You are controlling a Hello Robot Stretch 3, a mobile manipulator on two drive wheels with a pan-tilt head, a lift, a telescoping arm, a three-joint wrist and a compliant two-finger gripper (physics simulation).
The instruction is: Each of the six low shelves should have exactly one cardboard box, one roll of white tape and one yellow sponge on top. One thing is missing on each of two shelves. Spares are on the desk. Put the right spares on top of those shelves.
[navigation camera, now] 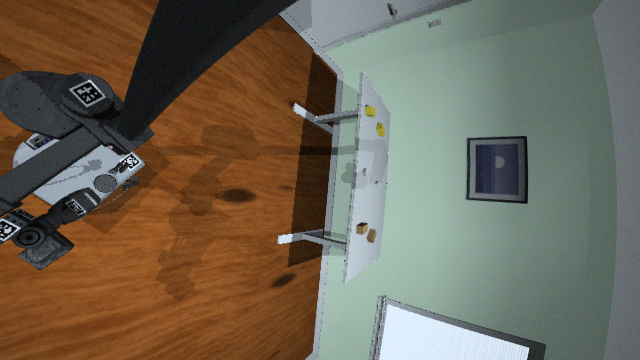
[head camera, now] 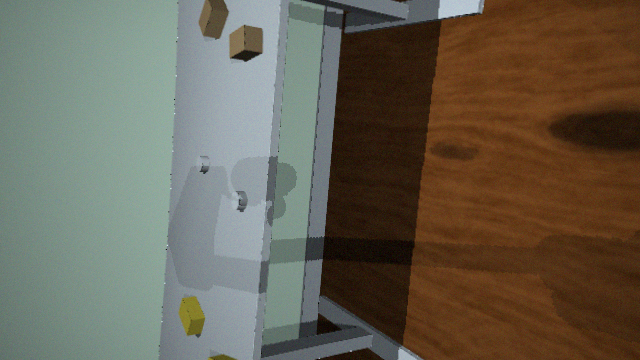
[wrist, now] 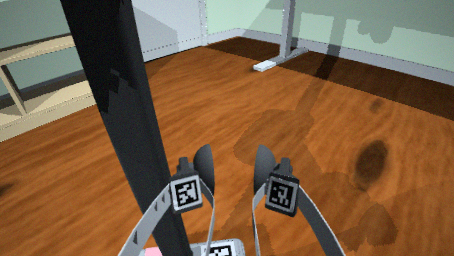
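Note:
The white desk [head camera: 225, 100] [navigation camera: 356, 250] stands against the green wall. On it lie two cardboard boxes, one [head camera: 213, 19] [navigation camera: 372, 235] nearer the wall and one [head camera: 246, 43] [navigation camera: 362, 228] nearer the front edge. Two white tape rolls, one [head camera: 204, 164] [navigation camera: 376, 183] and another [head camera: 241, 201] [navigation camera: 364, 171], lie near the middle. One yellow sponge [head camera: 192, 316] [navigation camera: 380, 129] lies further along, and a second sponge [head camera: 222, 357] [navigation camera: 370, 111] is cut off in the head view. My gripper [wrist: 234, 161] is open and empty above the floor, away from the desk. Part of a low wooden shelf [wrist: 50, 107] shows in the wrist view.
My dark mast [wrist: 120, 110] crosses the wrist view. The desk's legs end in feet on the floor, one foot [navigation camera: 286, 239] [wrist: 265, 65] showing white. A framed picture [navigation camera: 497, 169] hangs above the desk. A window [navigation camera: 450, 332] and a white door [navigation camera: 345, 20] are on either side.

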